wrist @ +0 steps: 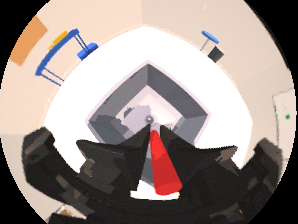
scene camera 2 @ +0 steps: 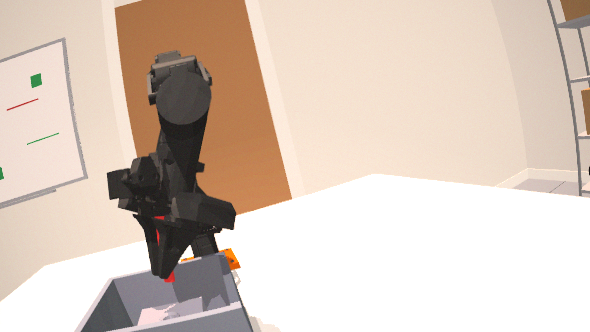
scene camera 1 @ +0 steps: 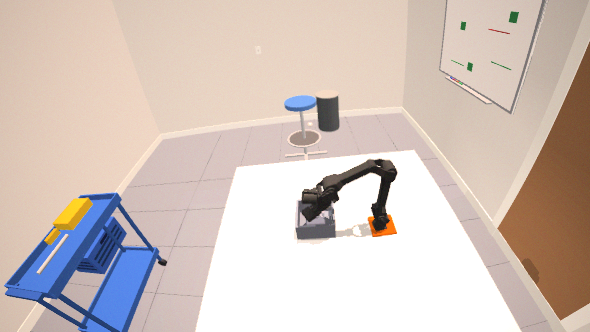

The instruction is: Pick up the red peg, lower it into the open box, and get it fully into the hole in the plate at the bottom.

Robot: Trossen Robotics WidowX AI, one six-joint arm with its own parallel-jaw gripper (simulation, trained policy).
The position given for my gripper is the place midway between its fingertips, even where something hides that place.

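You'd see my gripper [scene camera 2: 159,277] [wrist: 155,127] here, and there's a grey box [scene camera 1: 328,230] [wrist: 105,120] as well. There's also a red peg [wrist: 166,181], but scene camera 1 misses the red peg, hidden by my gripper. And I can see a plate [wrist: 149,108].
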